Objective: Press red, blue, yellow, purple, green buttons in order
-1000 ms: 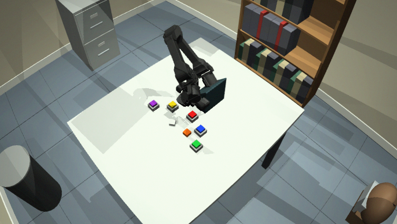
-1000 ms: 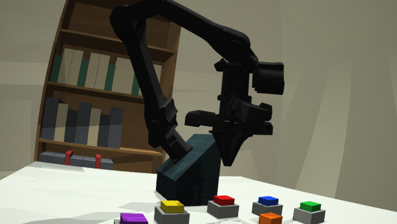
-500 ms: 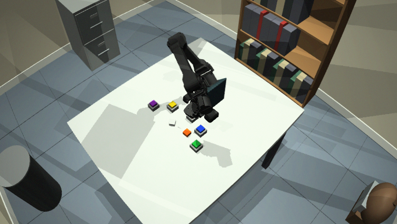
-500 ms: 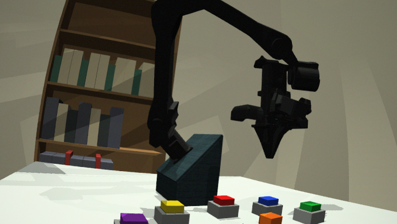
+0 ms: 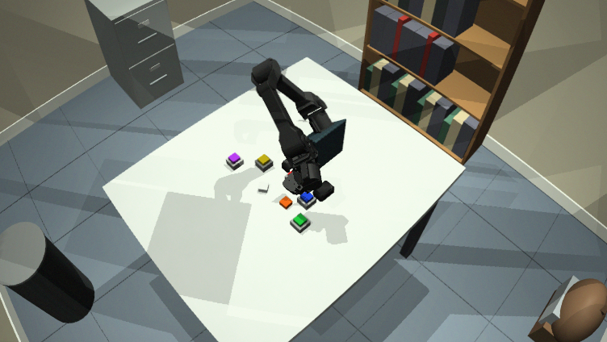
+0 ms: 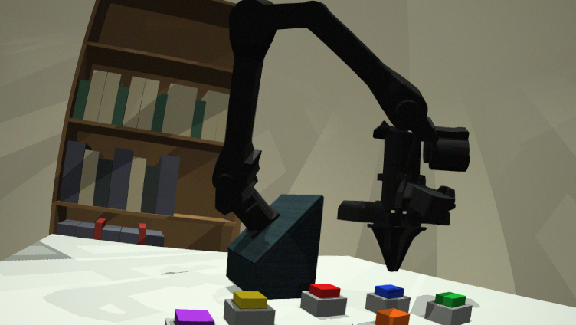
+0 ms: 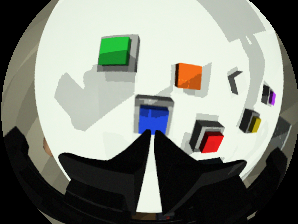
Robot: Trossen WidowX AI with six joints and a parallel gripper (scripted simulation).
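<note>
The blue button is 3 cm below my gripper tip. The rest, counted from my gripper tip: green button 7 cm ahead, 6 cm to the left, 3 cm below; then red button 10 cm to the right, 3 cm below, 2 cm behind; then orange block 6 cm ahead, 5 cm below, 4 cm to the right.
</note>
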